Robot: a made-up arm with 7 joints.
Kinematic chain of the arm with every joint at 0, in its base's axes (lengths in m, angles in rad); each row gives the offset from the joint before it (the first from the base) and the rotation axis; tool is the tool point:
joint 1: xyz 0 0.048 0 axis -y
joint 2: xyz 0 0.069 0 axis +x
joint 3: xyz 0 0 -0.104 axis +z
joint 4: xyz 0 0 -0.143 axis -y
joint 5: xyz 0 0 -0.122 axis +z
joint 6: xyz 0 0 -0.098 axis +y
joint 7: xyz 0 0 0 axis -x
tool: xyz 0 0 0
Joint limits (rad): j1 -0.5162..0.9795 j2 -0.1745..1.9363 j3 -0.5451..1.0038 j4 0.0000..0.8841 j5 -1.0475..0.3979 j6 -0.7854..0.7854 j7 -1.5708..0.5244
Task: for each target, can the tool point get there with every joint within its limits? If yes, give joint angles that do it. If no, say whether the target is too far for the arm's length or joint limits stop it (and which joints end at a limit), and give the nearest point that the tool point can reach.
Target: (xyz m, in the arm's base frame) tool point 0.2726 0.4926 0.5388
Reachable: no: too far | nearest point 0.1296 0.4267 0.2562 | short by 0.324 m
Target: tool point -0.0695 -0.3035 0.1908
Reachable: no: joint limits stop it (at a limit: joint 1, joint 2, joint 3, joint 4) | nearest point 0.3844 -0.0370 -0.0828 | short by 0.593 m
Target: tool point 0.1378 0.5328 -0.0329
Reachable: yes | joints -0.3628 1.6345 -0.0595 0.6943 0.2258 0.2052 -0.8503
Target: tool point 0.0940 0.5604 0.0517
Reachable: yes | joints -0.1836 1.6332 0.4515 0.4325 -0.0612 -0.0869 -0.3033
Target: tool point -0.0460 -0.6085 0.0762
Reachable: no: too far | nearest point 0.3844 -0.0370 -0.0828 | short by 0.733 m
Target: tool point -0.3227 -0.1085 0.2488
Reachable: no: joint limits stop it (at a limit: joint 1, joint 2, joint 3, joint 4) | nearest point -0.1750 0.4267 0.2276 | short by 0.556 m
